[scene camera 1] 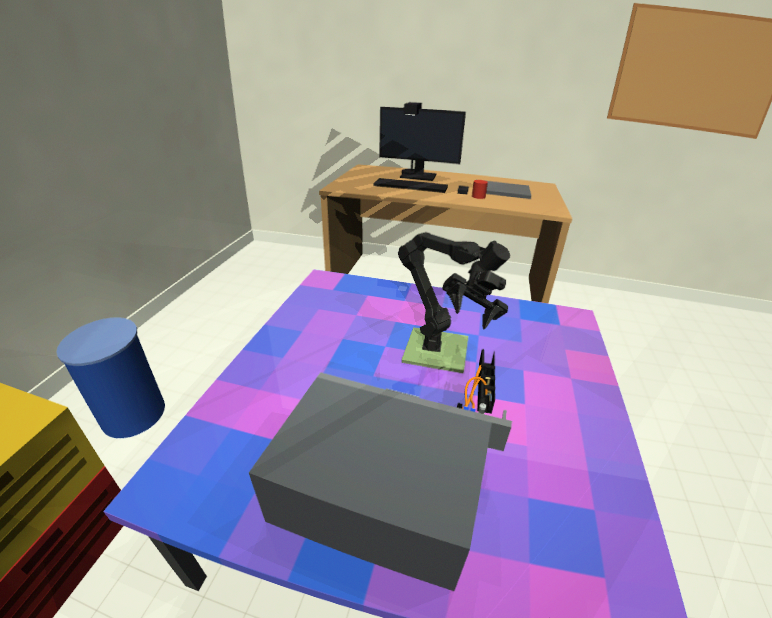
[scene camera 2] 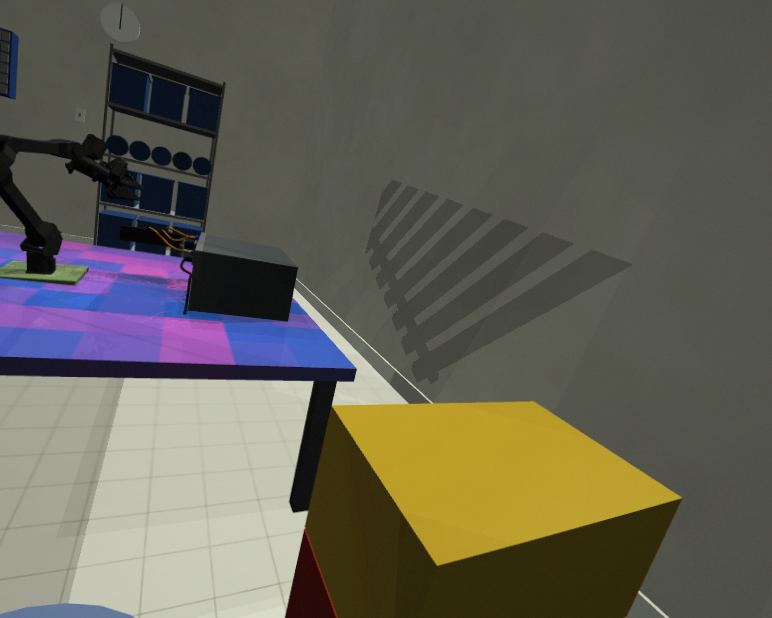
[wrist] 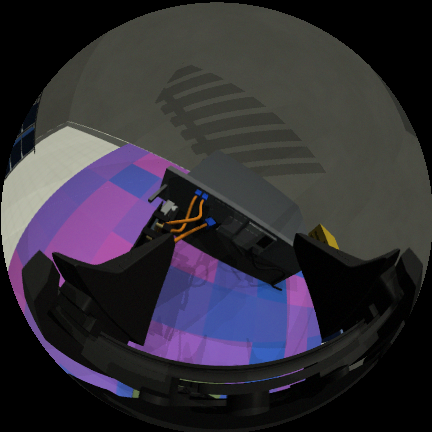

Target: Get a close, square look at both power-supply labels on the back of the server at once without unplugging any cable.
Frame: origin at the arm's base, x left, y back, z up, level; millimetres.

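Where they show: gripper, between the fingertips: [scene camera 1: 471,320] [scene camera 2: 141,194] [wrist: 236,240]; arm's base, origin of its link: [scene camera 1: 432,345] [scene camera 2: 40,271].
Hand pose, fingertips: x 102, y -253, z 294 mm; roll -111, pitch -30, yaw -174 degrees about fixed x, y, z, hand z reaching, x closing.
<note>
Each offset is from my fingertips to the top centre of the thing.
The grey server [scene camera 1: 379,451] [scene camera 2: 244,277] [wrist: 250,187] lies on the table. In the wrist view its dark back face runs slanted from upper left to lower right. Power-supply modules {dx -125, dy -180, dz -135 mm} [wrist: 245,232] sit towards its right end, seen small and obliquely; I cannot make out label text. Dark cables hang below them. Orange cables [wrist: 192,232] [scene camera 2: 170,246] with blue plugs {dx -34, dy -197, dz -171 mm} [wrist: 210,221] run from the back to a black cable arm [scene camera 1: 486,386] [scene camera 2: 141,233]. My gripper [scene camera 1: 471,318] [scene camera 2: 137,191] [wrist: 236,239] is open and empty, above the table behind the server, apart from the cables.
The black cable arm sticks out from the server's back at one end. The arm base stands on a green plate [scene camera 1: 412,359] [scene camera 2: 74,275]. Beyond the table are a desk [scene camera 1: 444,209], a blue bin [scene camera 1: 119,393], a yellow box [scene camera 2: 502,463] and a shelf rack [scene camera 2: 218,122].
</note>
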